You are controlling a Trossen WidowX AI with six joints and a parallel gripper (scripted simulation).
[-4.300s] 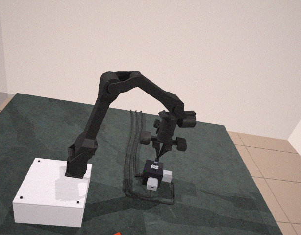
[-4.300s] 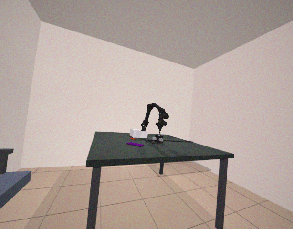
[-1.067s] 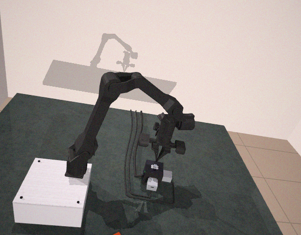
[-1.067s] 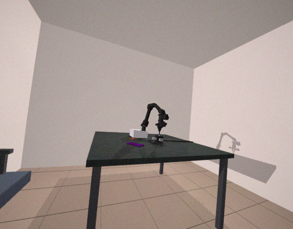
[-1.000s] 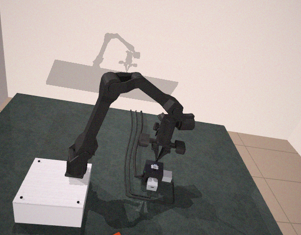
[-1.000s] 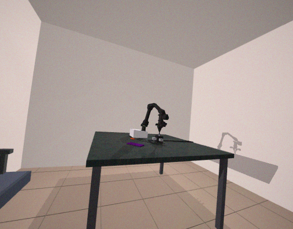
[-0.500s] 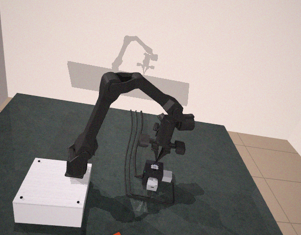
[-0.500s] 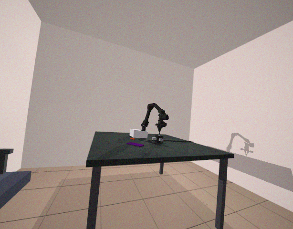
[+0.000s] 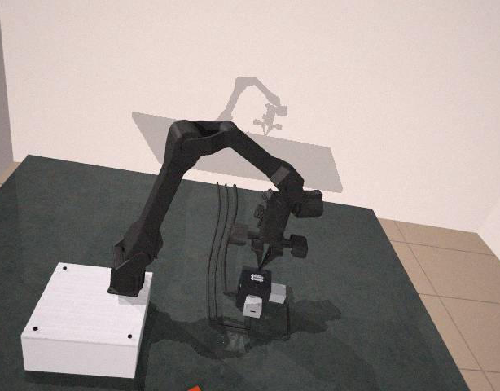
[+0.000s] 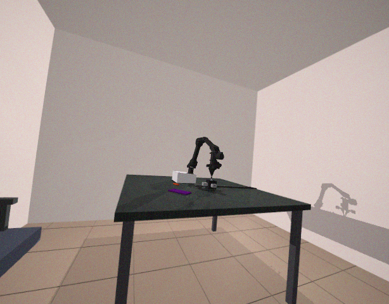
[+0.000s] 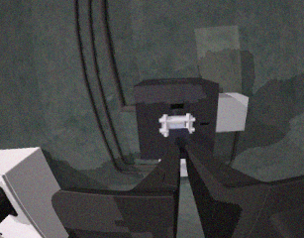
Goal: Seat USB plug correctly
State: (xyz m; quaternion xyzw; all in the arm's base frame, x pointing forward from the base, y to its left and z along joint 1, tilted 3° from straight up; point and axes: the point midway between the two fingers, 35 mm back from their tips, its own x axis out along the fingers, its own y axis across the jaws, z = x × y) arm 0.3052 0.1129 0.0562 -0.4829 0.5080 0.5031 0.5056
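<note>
The dark USB plug lies 20 mm below my gripper tip. The rest, counted from my gripper tip: white socket: 50 mm below; then small orange piece: 300 mm to the right, 130 mm behind, 110 mm below; then purple bar: 330 mm to the right, 180 mm ahead, 110 mm below.
</note>
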